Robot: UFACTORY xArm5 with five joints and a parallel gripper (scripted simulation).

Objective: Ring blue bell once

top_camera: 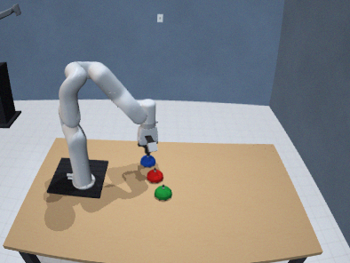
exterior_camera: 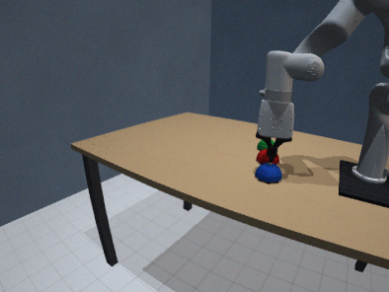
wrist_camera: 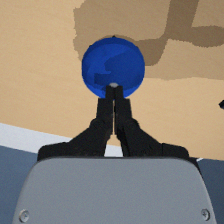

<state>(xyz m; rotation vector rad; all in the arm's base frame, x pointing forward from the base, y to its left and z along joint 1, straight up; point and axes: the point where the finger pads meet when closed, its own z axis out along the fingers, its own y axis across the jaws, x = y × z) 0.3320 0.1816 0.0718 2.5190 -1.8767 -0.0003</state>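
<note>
Now: the blue bell 40 mm below my hand. Round my hand: red bell (40 mm ahead, 120 mm to the right, 40 mm below); then green bell (70 mm ahead, 250 mm to the right, 40 mm below).
</note>
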